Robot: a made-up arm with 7 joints.
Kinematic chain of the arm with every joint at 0, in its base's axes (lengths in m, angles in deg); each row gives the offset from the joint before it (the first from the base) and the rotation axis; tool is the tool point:
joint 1: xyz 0 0 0.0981 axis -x
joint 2: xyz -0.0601 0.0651 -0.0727 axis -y
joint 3: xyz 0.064 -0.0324 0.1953 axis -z
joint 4: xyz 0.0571 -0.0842 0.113 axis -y
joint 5: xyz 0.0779 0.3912 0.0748 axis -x
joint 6: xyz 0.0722 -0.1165 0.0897 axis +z
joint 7: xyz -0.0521 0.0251 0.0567 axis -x
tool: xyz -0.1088 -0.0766 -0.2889
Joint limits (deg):
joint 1: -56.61..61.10
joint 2: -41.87..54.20
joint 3: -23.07..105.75
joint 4: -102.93..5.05
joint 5: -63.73..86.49
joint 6: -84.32..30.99
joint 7: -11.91..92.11
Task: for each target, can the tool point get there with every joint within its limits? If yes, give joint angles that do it. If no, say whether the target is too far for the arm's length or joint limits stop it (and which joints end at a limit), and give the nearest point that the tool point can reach.
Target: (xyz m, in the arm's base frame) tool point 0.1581 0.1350 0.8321
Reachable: yes | joints 5.07 13.51 49.78 -25.29 65.17 -12.13 72.97
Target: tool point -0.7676 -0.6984 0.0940
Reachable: no: joint limits stop it (at a limit: joint 1, joint 2, joint 3, joint 6, joint 7) | nearest point -0.6178 -0.6303 0.1236 | short by 0.167 m
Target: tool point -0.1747 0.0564 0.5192
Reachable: yes | joints -5.25 30.32 3.82 -38.31 22.18 -24.83 40.39
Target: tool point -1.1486 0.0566 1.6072
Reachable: no: too far | nearest point -0.6299 0.0296 0.8867 | short by 0.888 m
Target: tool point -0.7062 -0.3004 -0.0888
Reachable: no: joint limits stop it (at a limit: joint 1, joint 2, joint 3, joint 6, joint 7) | nearest point -0.5971 -0.3261 -0.0332 | short by 0.125 m
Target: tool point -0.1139 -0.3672 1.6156
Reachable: no: too far | nearest point -0.0943 -0.2264 1.0335 | short by 0.599 m
